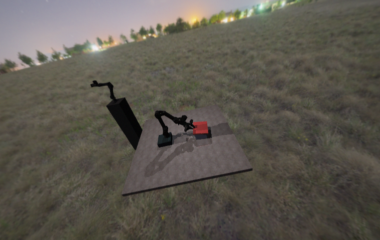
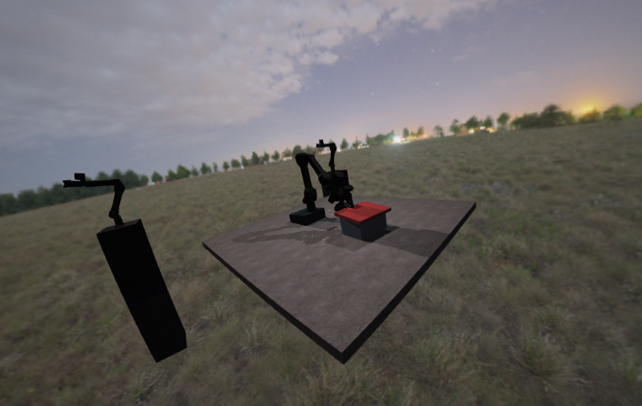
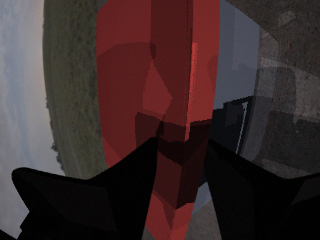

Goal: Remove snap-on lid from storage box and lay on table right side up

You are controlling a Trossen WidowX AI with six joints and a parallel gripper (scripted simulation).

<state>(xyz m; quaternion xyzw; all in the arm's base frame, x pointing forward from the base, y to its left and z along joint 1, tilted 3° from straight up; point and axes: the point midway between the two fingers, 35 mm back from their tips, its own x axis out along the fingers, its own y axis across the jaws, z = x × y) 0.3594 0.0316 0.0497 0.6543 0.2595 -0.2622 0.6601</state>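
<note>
The red lid is 80 mm ahead of my gripper tip. From my gripper tip the other things lie so: grey storage box (70 mm ahead, 60 mm below).
</note>
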